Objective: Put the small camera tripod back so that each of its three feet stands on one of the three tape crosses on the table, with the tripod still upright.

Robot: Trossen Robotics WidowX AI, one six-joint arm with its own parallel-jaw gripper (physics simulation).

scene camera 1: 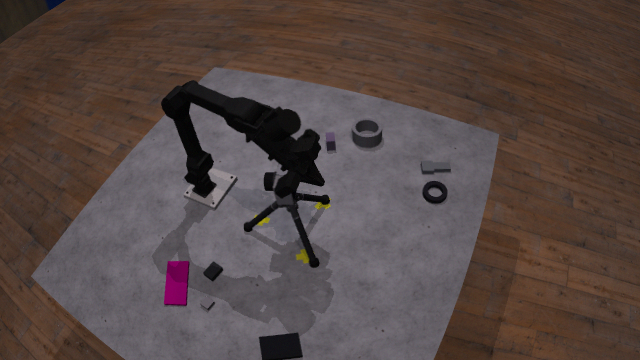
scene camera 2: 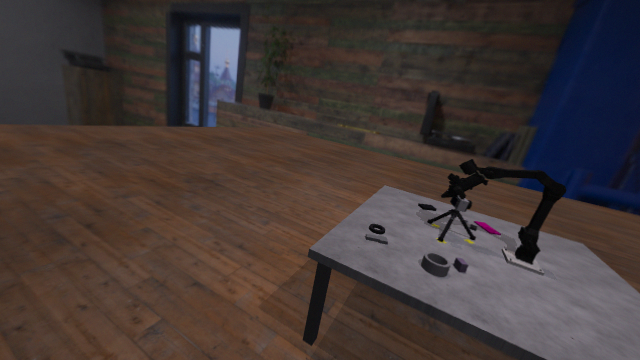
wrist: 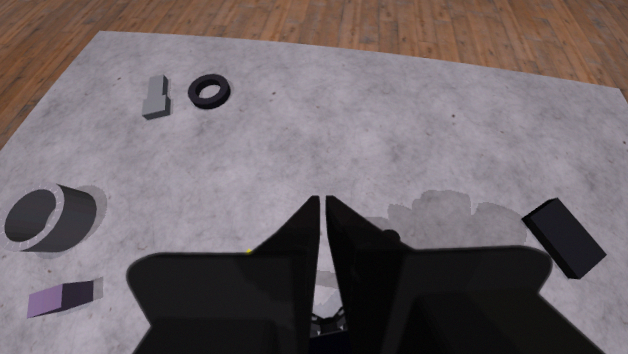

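Pixels of known places: gripper, between the fingertips: [scene camera 1: 323, 184] [scene camera 2: 441, 196] [wrist: 322, 203]; arm's base, origin of its link: [scene camera 1: 204, 187] [scene camera 2: 523, 259].
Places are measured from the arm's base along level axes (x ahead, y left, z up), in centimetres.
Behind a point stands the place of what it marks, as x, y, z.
The black tripod [scene camera 1: 302, 227] {39.8, -0.8, 7.6} [scene camera 2: 454, 212] {34.3, 3.8, 12.2} [wrist: 329, 325] {35.8, 3.4, 13.5} stands upright on the table, its legs spread. In scene camera 1, its left foot is left of and in front of one yellow cross [scene camera 1: 262, 220] {27.2, -2.3, 4.4}, its front foot is right of and in front of another yellow cross [scene camera 1: 302, 256] {40.8, -3.8, -1.3}, and its back foot is at the rear edge of the third yellow cross [scene camera 1: 323, 205] {35.8, 14.4, -0.8}. A yellow sliver shows in the wrist view. My gripper [scene camera 1: 322, 183] {42.5, 6.0, 18.8} [wrist: 322, 203] {42.5, 6.0, 18.8} is shut, with nothing seen between its fingertips. It is close over the tripod's top, which the arm partly hides.
A grey ring [scene camera 1: 367, 140] {35.3, 41.6, 2.0} [wrist: 77, 220] {33.9, 41.1, 1.1} and a purple block [scene camera 1: 330, 141] {25.5, 34.9, 2.5} [wrist: 45, 301] {24.4, 36.4, 2.7} are behind the tripod. A black ring [scene camera 1: 426, 193] {61.1, 32.1, 0.0} and grey block [scene camera 1: 435, 167] {59.4, 43.6, 0.2} lie right. A magenta slab [scene camera 1: 177, 287] {17.6, -33.4, -0.5}, small black block [scene camera 1: 213, 271] {23.7, -22.5, 0.2} and black slab [scene camera 1: 281, 346] {52.8, -30.8, 0.2} lie towards the front.
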